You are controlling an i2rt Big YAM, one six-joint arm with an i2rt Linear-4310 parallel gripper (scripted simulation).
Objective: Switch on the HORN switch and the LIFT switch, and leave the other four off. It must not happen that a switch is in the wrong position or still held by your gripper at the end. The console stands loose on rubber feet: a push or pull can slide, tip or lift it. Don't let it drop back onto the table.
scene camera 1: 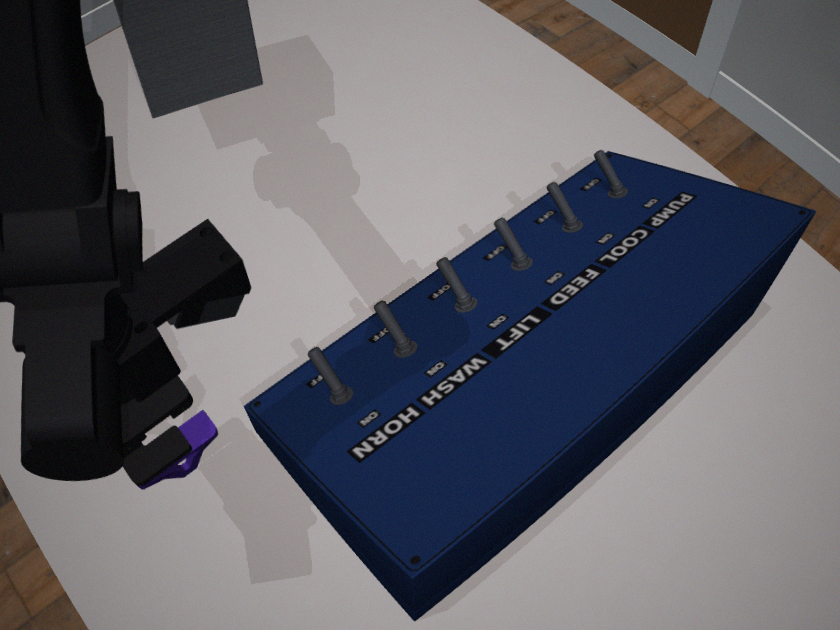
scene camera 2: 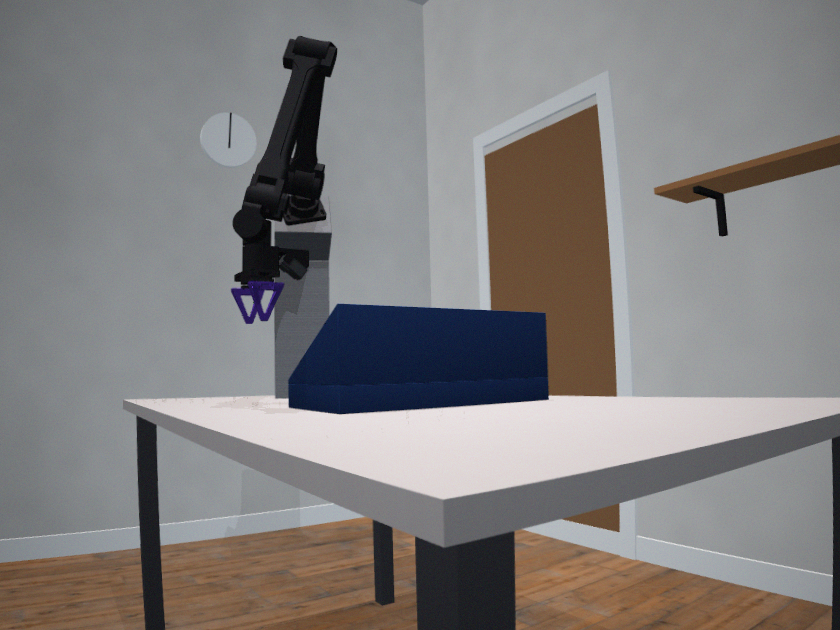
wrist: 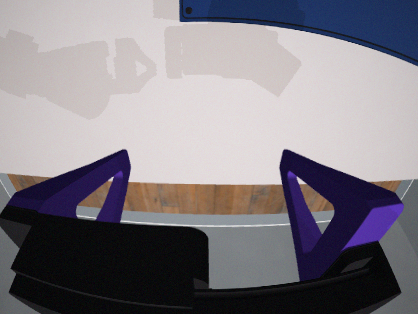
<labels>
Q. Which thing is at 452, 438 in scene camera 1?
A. A dark blue console.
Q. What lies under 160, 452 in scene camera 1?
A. My gripper.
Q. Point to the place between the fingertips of my gripper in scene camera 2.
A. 256, 322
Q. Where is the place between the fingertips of my gripper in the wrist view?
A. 205, 158
</labels>
